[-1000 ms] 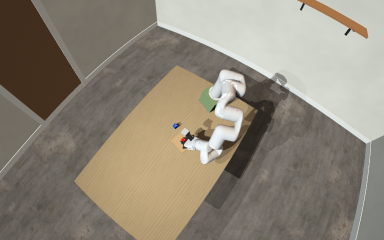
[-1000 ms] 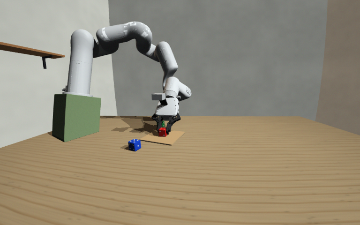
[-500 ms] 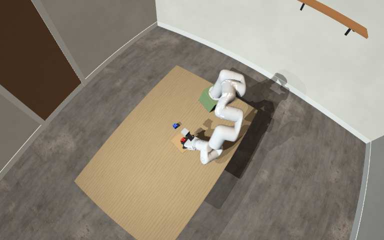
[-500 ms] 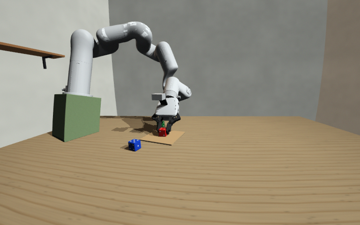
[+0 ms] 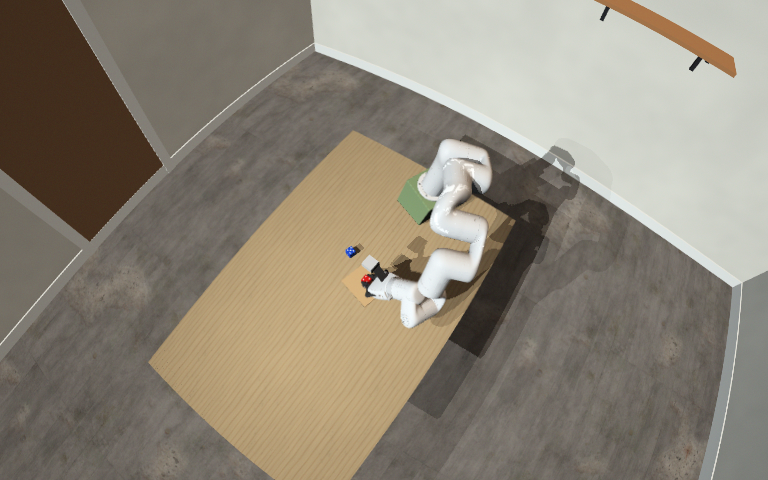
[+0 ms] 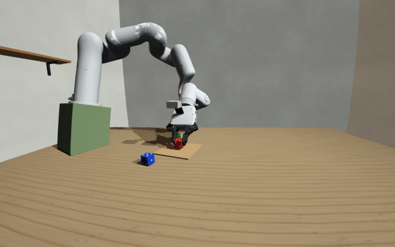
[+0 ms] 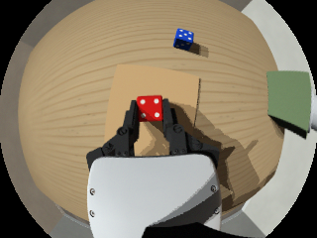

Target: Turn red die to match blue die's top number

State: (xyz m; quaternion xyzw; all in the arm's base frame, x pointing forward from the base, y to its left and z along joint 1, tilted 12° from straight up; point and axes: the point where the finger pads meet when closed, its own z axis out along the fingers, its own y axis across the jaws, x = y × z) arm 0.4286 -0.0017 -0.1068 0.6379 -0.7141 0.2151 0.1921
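Right now my hand is 40 mm above the tan mat and 10 mm to the left of it. Round my hand: blue die: 130 mm to the right, 70 mm behind, 20 mm below; then red die: 10 mm to the right, 10 mm below; then green die: 120 mm to the left, 40 mm behind, 20 mm below.
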